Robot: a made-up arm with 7 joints. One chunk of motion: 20 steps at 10 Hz.
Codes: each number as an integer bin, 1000 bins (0 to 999) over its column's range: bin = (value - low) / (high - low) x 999, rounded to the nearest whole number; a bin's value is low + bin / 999 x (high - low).
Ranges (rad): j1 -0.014..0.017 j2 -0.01..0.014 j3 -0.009..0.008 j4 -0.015..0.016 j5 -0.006..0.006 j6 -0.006..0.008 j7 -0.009..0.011
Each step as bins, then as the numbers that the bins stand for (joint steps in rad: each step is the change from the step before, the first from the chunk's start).
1 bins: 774 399 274 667 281 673 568
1 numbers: 0.01002 -0.00041 -0.00434 0.00570 -0.00262 0.00343 0.00237
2 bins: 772 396 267 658 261 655 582
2 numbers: 0.00996 -0.00049 -0.00446 0.00542 -0.00286 0.00318 0.00265
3 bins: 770 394 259 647 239 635 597
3 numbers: 0.00989 -0.00053 -0.00459 0.00508 -0.00313 0.00290 0.00295
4 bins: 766 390 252 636 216 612 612
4 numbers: 0.00977 -0.00063 -0.00471 0.00474 -0.00341 0.00258 0.00325
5 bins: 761 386 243 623 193 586 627
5 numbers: 0.00961 -0.00073 -0.00486 0.00433 -0.00368 0.00221 0.00355
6 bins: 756 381 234 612 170 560 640
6 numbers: 0.00946 -0.00085 -0.00502 0.00399 -0.00396 0.00185 0.00381
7 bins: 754 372 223 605 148 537 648
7 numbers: 0.00940 -0.00106 -0.00521 0.00377 -0.00422 0.00153 0.00397
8 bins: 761 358 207 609 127 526 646
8 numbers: 0.00961 -0.00140 -0.00548 0.00390 -0.00447 0.00137 0.00393
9 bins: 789 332 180 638 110 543 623
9 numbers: 0.01048 -0.00202 -0.00594 0.00480 -0.00468 0.00161 0.00347
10 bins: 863 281 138 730 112 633 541
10 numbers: 0.01278 -0.00325 -0.00665 0.00765 -0.00465 0.00287 0.00183
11 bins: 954 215 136 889 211 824 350
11 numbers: 0.01560 -0.00483 -0.00669 0.01259 -0.00347 0.00555 -0.00199
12 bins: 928 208 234 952 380 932 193
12 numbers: 0.01480 -0.00500 -0.00502 0.01454 -0.00144 0.00706 -0.00514
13 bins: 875 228 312 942 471 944 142
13 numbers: 0.01315 -0.00452 -0.00369 0.01423 -0.00034 0.00723 -0.00616
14 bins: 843 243 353 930 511 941 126
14 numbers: 0.01216 -0.00416 -0.00299 0.01386 0.00014 0.00719 -0.00648
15 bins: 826 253 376 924 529 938 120
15 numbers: 0.01163 -0.00392 -0.00260 0.01367 0.00035 0.00715 -0.00660
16 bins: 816 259 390 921 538 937 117
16 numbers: 0.01132 -0.00378 -0.00236 0.01358 0.00046 0.00713 -0.00666
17 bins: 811 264 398 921 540 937 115
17 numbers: 0.01117 -0.00366 -0.00223 0.01358 0.00049 0.00713 -0.00670
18 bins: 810 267 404 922 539 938 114
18 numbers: 0.01114 -0.00359 -0.00213 0.01361 0.00047 0.00715 -0.00672
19 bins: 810 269 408 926 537 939 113
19 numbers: 0.01114 -0.00354 -0.00206 0.01373 0.00045 0.00716 -0.00674
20 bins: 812 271 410 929 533 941 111
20 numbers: 0.01120 -0.00349 -0.00202 0.01383 0.00040 0.00719 -0.00678
